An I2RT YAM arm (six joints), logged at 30 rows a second.
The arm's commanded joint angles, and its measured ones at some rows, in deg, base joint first. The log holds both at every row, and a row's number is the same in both.
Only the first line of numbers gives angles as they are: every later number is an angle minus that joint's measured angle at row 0.
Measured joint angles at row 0:
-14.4, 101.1, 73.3, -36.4, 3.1, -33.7
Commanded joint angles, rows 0 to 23:
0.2, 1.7, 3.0, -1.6, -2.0, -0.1
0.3, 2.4, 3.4, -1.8, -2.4, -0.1
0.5, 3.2, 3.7, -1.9, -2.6, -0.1
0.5, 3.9, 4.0, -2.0, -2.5, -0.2
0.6, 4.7, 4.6, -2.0, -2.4, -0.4
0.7, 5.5, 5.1, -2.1, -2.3, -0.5
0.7, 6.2, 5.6, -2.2, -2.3, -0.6
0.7, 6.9, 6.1, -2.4, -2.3, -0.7
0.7, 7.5, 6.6, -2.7, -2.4, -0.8
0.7, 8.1, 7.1, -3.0, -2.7, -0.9
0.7, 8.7, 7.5, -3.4, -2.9, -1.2
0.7, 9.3, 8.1, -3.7, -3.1, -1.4
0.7, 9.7, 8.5, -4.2, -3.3, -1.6
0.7, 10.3, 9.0, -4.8, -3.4, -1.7
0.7, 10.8, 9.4, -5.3, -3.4, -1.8
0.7, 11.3, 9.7, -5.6, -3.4, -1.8
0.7, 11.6, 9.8, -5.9, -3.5, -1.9
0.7, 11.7, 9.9, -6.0, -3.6, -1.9
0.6, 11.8, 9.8, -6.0, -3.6, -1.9
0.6, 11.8, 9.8, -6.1, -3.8, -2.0
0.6, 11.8, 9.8, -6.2, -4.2, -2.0
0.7, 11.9, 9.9, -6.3, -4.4, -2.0
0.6, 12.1, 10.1, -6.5, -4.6, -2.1
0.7, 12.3, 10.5, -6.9, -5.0, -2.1
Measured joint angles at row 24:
0.5, 11.9, 8.3, -4.6, -3.5, -1.6
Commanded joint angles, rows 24 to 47:
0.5, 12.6, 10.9, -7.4, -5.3, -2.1
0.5, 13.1, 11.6, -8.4, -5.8, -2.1
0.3, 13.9, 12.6, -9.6, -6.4, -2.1
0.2, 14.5, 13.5, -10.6, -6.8, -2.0
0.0, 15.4, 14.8, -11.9, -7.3, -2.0
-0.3, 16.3, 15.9, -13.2, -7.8, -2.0
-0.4, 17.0, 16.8, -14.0, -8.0, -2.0
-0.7, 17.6, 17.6, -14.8, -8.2, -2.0
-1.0, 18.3, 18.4, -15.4, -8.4, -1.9
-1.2, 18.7, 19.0, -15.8, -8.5, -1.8
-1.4, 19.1, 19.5, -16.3, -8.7, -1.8
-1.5, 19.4, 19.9, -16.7, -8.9, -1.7
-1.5, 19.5, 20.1, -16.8, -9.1, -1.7
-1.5, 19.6, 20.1, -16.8, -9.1, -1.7
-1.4, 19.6, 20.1, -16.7, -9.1, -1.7
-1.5, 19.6, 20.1, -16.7, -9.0, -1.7
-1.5, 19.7, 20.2, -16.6, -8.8, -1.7
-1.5, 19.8, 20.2, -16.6, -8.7, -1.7
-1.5, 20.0, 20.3, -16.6, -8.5, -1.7
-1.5, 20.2, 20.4, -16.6, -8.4, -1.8
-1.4, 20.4, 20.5, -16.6, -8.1, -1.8
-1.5, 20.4, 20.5, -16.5, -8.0, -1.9
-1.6, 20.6, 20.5, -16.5, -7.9, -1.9
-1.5, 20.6, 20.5, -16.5, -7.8, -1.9
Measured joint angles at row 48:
-1.4, 19.9, 18.9, -14.9, -8.1, -1.7
